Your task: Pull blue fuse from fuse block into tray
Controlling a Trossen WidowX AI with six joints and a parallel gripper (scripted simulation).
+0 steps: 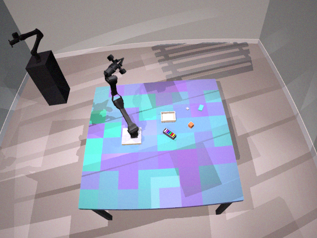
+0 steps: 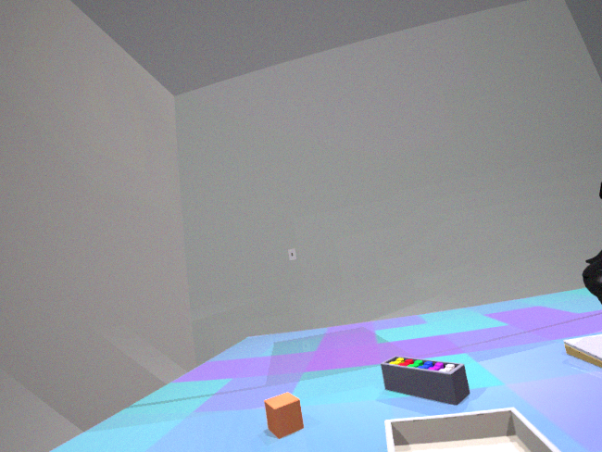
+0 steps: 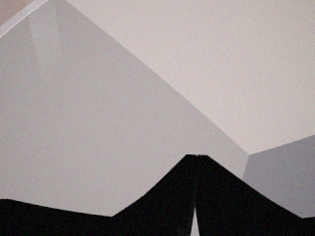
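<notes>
Now: gripper tip 30 cm short of the blue fuse, 41 cm to the left of it and 54 cm above it. Round my gripper tip: teal block (64 cm ahead, 16 cm to the right, 56 cm below); beige tray (32 cm ahead, 23 cm to the right, 56 cm below); orange cube (51 cm ahead, 35 cm to the right, 55 cm below).
</notes>
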